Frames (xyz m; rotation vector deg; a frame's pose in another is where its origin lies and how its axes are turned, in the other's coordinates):
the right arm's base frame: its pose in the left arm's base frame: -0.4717 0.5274 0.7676 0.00 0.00 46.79
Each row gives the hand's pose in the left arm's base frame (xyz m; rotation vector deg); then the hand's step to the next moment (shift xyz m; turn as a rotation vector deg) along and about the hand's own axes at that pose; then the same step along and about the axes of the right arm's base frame.
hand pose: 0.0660 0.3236 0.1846 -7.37 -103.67 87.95
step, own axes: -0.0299 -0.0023 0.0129 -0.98 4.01 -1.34
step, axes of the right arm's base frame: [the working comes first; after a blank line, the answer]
step, axes of the left arm's base frame: 0.0147 -0.0266 -0.0120 -0.02 1.69 -4.00

-0.0093 -0.0289 -0.0120 1.21 1.17 -4.00
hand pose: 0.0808 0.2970 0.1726 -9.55 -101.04 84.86
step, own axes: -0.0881 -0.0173 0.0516 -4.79 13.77 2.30
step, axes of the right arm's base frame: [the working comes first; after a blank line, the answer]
step, axes of the left arm's base frame: 0.0320 -0.0947 -0.0270 -3.56 -0.31 -14.32

-0.0471 -0.0882 -0.0270 -2.66 2.39 -14.32
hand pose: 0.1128 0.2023 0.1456 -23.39 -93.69 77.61
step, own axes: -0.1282 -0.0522 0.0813 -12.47 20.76 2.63
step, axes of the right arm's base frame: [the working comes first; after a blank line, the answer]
step, axes of the left arm's base frame: 0.0139 -0.1598 -0.0058 -2.05 -3.87 -23.96

-0.1070 -0.1195 -0.0058 -4.23 -1.15 -23.96
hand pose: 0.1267 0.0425 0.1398 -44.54 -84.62 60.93
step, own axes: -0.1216 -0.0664 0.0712 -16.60 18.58 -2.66
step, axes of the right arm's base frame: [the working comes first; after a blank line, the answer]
step, axes of the left arm's base frame: -0.0421 -0.1493 0.0142 4.06 -7.37 -23.60

-0.1377 -0.0715 0.0142 -2.59 -8.01 -23.60
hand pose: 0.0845 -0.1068 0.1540 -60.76 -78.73 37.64
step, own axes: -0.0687 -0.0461 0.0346 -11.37 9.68 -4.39
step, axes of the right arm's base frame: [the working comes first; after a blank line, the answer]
step, axes of the left arm's base frame: -0.0523 -0.0726 0.0056 4.66 -6.88 -13.16

-0.0887 -0.0116 0.0056 -1.83 -8.11 -13.16
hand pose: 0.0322 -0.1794 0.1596 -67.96 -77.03 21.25
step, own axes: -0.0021 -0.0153 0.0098 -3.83 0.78 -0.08
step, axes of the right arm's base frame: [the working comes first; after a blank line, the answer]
step, axes of the left arm's base frame: -0.0153 -0.0038 0.0093 -0.65 -2.75 -2.70

-0.0132 0.0085 0.0093 -2.45 -1.41 -2.70
